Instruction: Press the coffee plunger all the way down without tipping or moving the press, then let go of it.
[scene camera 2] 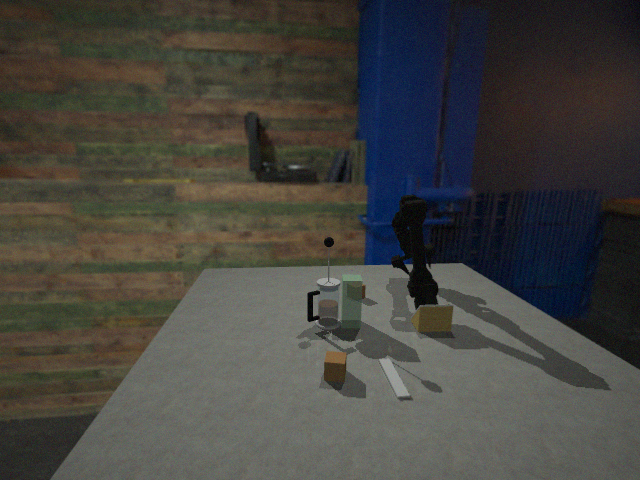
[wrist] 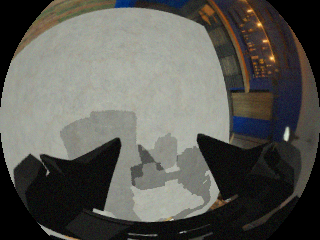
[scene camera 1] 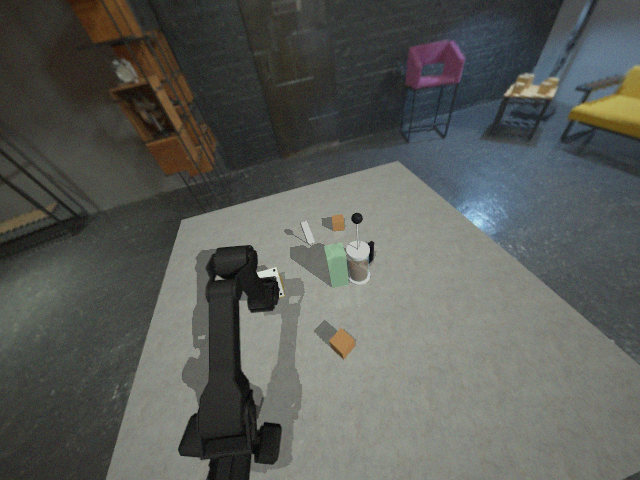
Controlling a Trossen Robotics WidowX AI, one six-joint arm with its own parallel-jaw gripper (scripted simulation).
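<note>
Open and holding nothing, the gripper (wrist: pixel 159 140) shares the scene with a glass coffee press (scene camera 2: pixel 327 292). Scene camera 1 gives a view of the press (scene camera 1: pixel 360 254) as well, while in the wrist view the press is out of frame.
</note>
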